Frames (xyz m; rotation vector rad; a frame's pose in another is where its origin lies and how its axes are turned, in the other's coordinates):
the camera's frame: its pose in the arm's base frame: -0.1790 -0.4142 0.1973 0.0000 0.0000 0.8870
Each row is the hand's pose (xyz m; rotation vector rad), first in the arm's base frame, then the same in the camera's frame.
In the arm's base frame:
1: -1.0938 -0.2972 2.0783 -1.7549 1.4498 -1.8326
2: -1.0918 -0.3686 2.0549 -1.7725 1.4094 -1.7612
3: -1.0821 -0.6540 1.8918 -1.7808 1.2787 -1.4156
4: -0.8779 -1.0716 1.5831 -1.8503 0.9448 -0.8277
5: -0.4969 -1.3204 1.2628 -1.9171 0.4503 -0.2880
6: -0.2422 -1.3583 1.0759 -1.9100 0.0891 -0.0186
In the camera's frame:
1: -0.4872 0.7830 1.8810 0.9314 -1.9948 1.7344
2: -0.5413 0.7364 1.8576 0.9950 -2.0311 1.7576
3: -0.7564 0.5486 1.6945 -1.2210 2.2111 -1.8246
4: -0.9511 0.1265 1.3858 -1.3844 1.8016 -1.3280
5: -0.9033 -0.3261 1.0655 -1.6107 1.2871 -0.8527
6: -0.7718 -0.5474 0.8786 -1.7298 0.9229 -0.6112

